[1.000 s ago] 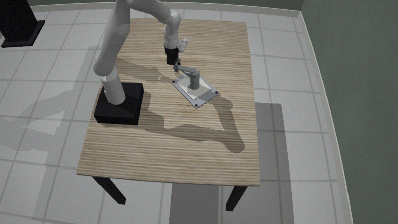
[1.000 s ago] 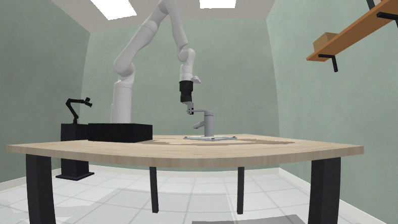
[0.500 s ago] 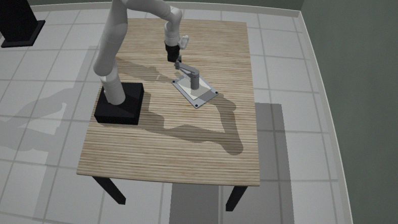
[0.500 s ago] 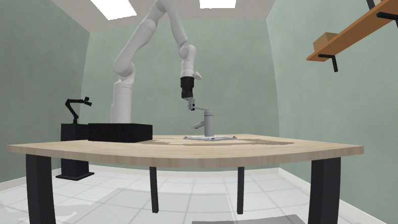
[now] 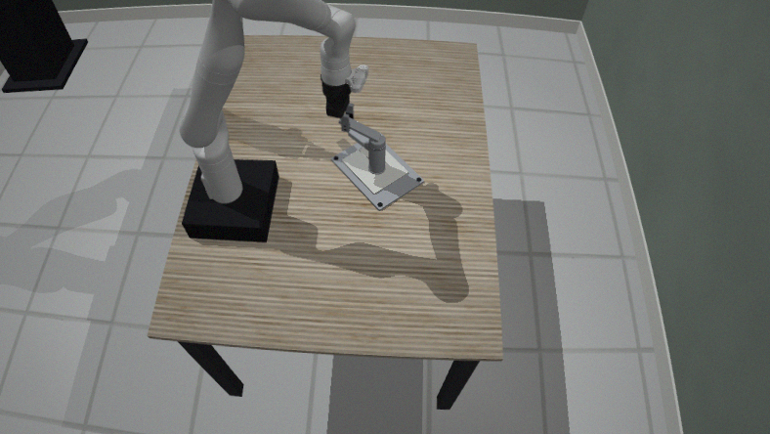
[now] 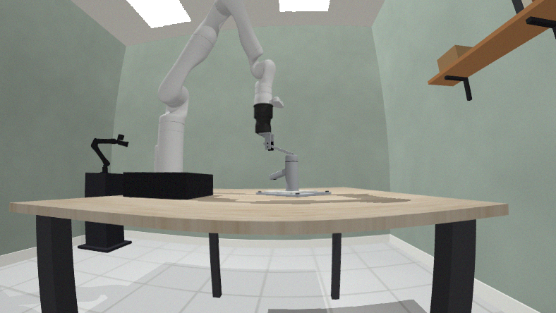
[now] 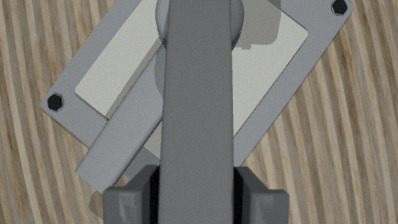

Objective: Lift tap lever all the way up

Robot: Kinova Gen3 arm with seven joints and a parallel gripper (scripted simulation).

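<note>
Now: the lever 3 cm ahead of my hand, 2 cm below it and 1 cm to the right of it. The rest, counted from my hand: plate 18 cm below, 8 cm ahead, 2 cm to the right; grey tap 7 cm below, 6 cm ahead.
</note>
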